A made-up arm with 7 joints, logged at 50 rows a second.
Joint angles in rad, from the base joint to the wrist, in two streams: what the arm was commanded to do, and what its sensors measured. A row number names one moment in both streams.
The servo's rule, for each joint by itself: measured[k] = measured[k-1] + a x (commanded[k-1-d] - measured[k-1]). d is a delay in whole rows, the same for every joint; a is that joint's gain. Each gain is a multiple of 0.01, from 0.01 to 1. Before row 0 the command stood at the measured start. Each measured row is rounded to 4 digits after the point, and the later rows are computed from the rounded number. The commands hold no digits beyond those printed.
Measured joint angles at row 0:
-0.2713, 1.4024, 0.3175, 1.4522, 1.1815, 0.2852, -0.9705
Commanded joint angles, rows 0 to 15:
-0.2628, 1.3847, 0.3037, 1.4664, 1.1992, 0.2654, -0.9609
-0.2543, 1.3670, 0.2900, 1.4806, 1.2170, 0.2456, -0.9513
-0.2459, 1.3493, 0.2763, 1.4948, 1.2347, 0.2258, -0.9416
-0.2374, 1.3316, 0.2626, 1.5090, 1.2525, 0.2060, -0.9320
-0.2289, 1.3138, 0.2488, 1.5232, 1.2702, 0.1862, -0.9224
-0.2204, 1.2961, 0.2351, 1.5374, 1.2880, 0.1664, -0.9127
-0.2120, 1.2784, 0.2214, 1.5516, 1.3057, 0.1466, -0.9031
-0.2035, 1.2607, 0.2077, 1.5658, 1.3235, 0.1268, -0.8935
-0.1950, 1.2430, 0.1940, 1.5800, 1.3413, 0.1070, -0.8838
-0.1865, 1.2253, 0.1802, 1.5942, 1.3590, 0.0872, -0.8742
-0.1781, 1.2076, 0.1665, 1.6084, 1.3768, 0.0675, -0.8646
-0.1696, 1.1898, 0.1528, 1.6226, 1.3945, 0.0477, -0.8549
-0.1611, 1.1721, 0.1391, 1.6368, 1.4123, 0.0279, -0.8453
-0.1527, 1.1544, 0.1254, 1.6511, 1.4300, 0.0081, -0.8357
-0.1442, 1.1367, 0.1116, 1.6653, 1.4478, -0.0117, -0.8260
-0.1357, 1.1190, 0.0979, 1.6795, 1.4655, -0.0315, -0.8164
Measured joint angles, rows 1 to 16:
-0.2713, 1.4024, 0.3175, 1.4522, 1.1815, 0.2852, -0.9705
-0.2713, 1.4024, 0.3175, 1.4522, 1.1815, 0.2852, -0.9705
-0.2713, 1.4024, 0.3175, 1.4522, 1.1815, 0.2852, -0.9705
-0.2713, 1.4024, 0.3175, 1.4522, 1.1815, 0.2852, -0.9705
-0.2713, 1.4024, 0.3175, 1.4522, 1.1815, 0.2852, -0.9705
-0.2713, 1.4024, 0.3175, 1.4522, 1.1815, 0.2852, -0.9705
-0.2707, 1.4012, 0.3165, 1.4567, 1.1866, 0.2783, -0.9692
-0.2696, 1.3988, 0.3146, 1.4643, 1.1954, 0.2669, -0.9667
-0.2679, 1.3953, 0.3119, 1.4741, 1.2068, 0.2525, -0.9632
-0.2658, 1.3908, 0.3084, 1.4853, 1.2201, 0.2362, -0.9588
-0.2632, 1.3854, 0.3042, 1.4974, 1.2346, 0.2187, -0.9537
-0.2602, 1.3791, 0.2994, 1.5102, 1.2501, 0.2004, -0.9480
-0.2568, 1.3721, 0.2939, 1.5234, 1.2662, 0.1816, -0.9417
-0.2531, 1.3643, 0.2879, 1.5370, 1.2828, 0.1624, -0.9350
-0.2490, 1.3558, 0.2813, 1.5508, 1.2998, 0.1430, -0.9278
-0.2446, 1.3467, 0.2742, 1.5647, 1.3170, 0.1235, -0.9203
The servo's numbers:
d 6
a 0.07 0.07 0.07 0.32 0.29 0.35 0.14

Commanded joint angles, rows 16 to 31:
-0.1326, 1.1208, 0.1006, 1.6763, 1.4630, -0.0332, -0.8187
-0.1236, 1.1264, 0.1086, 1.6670, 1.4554, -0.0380, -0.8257
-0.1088, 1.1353, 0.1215, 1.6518, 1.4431, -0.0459, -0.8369
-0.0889, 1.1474, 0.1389, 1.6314, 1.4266, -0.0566, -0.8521
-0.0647, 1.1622, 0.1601, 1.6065, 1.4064, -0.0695, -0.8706
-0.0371, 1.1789, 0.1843, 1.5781, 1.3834, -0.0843, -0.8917
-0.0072, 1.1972, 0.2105, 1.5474, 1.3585, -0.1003, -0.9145
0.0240, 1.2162, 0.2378, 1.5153, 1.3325, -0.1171, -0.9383
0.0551, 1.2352, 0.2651, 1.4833, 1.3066, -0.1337, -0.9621
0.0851, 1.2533, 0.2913, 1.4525, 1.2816, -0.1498, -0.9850
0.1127, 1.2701, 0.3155, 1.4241, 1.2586, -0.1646, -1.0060
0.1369, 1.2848, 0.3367, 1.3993, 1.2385, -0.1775, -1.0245
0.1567, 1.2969, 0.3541, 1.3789, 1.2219, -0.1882, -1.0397
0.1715, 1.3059, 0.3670, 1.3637, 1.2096, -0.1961, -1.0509
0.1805, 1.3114, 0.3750, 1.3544, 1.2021, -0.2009, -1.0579
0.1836, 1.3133, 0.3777, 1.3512, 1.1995, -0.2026, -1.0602
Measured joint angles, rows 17 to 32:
-0.2399, 1.3370, 0.2667, 1.5787, 1.3343, 0.1039, -0.9125
-0.2350, 1.3267, 0.2587, 1.5927, 1.3518, 0.0842, -0.9044
-0.2298, 1.3159, 0.2503, 1.6068, 1.3693, 0.0645, -0.8961
-0.2244, 1.3046, 0.2416, 1.6210, 1.3869, 0.0448, -0.8876
-0.2188, 1.2928, 0.2325, 1.6352, 1.4046, 0.0250, -0.8790
-0.2130, 1.2806, 0.2231, 1.6494, 1.4223, 0.0052, -0.8702
-0.2074, 1.2694, 0.2145, 1.6580, 1.4341, -0.0082, -0.8630
-0.2015, 1.2594, 0.2071, 1.6609, 1.4403, -0.0186, -0.8578
-0.1950, 1.2507, 0.2011, 1.6580, 1.4411, -0.0282, -0.8549
-0.1876, 1.2435, 0.1967, 1.6495, 1.4369, -0.0381, -0.8545
-0.1790, 1.2378, 0.1941, 1.6357, 1.4281, -0.0491, -0.8568
-0.1691, 1.2337, 0.1934, 1.6173, 1.4151, -0.0614, -0.8617
-0.1578, 1.2311, 0.1946, 1.5949, 1.3987, -0.0750, -0.8691
-0.1451, 1.2301, 0.1976, 1.5694, 1.3795, -0.0897, -0.8788
-0.1311, 1.2305, 0.2023, 1.5418, 1.3584, -0.1051, -0.8905
-0.1160, 1.2321, 0.2085, 1.5132, 1.3361, -0.1207, -0.9037

